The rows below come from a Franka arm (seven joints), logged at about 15 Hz.
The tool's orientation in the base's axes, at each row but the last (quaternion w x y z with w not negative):
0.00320 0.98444 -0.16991 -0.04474
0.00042 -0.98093 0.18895 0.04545
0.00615 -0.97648 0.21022 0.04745
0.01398 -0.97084 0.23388 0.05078
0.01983 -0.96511 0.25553 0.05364
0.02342 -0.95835 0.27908 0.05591
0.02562 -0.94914 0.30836 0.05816
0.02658 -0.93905 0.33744 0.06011
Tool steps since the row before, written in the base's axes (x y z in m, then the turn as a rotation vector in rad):
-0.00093 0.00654 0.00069 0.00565 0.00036 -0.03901
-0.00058 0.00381 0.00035 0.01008 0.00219 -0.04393
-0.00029 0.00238 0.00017 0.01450 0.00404 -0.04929
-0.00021 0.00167 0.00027 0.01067 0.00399 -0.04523
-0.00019 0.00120 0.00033 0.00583 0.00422 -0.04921
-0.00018 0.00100 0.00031 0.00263 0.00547 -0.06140
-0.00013 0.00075 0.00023 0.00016 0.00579 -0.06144
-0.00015 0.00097 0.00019 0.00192 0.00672 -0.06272
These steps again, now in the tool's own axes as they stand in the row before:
-0.00312 -0.00584 -0.00055 0.00857 -0.00307 0.03835
-0.00198 -0.00332 -0.00023 0.01243 -0.00649 0.04289
-0.00125 -0.00205 -0.00007 0.01619 -0.01004 0.04789
-0.00097 -0.00139 -0.00016 0.01240 -0.00826 0.04420
-0.00079 -0.00095 -0.00023 0.00856 -0.00602 0.04862
-0.00072 -0.00075 -0.00021 0.00667 -0.00519 0.06112
-0.00057 -0.00053 -0.00015 0.00451 -0.00399 0.06142
-0.00075 -0.00065 -0.00009 0.00544 -0.00582 0.06260

